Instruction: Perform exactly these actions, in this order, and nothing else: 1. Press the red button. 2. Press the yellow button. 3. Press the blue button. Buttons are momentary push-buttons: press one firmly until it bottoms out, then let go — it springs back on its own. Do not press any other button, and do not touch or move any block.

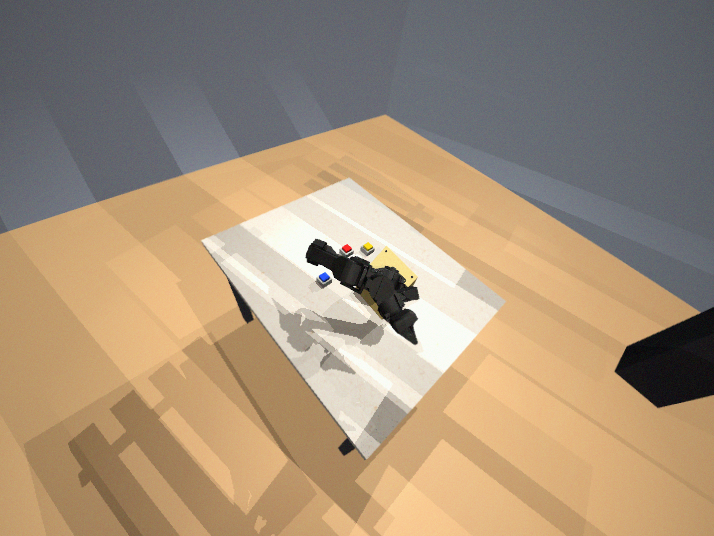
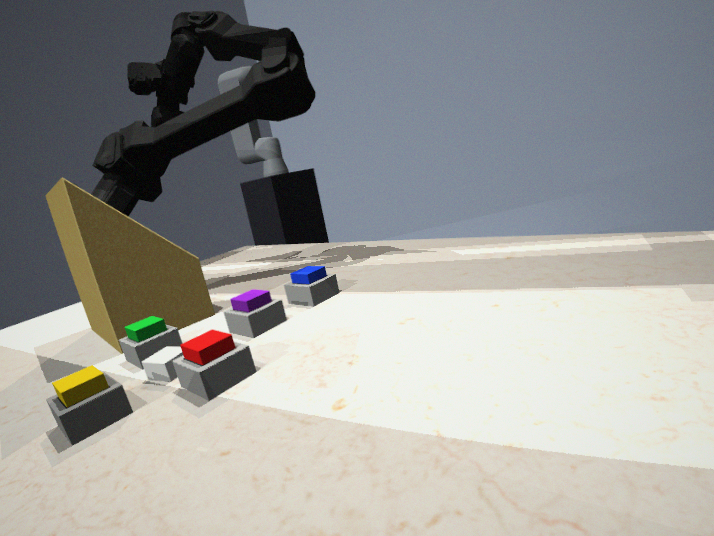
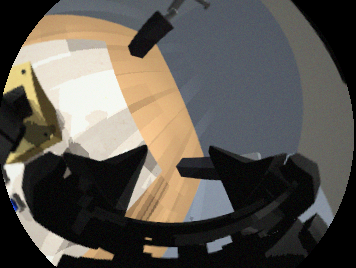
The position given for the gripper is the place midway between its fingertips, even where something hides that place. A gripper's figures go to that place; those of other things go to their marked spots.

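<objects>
The gripper [image 2: 158, 129] is 92 cm from the lens. A small white block [image 2: 159, 367] is 39 cm from the lens, and a yellow button [image 2: 74, 388] is 35 cm from the lens. A red button [image 2: 208, 346] is 33 cm from the lens; the red button is nearer to the lens than the gripper. The marked spots on the red button and the small white block are 8 cm apart.
</objects>
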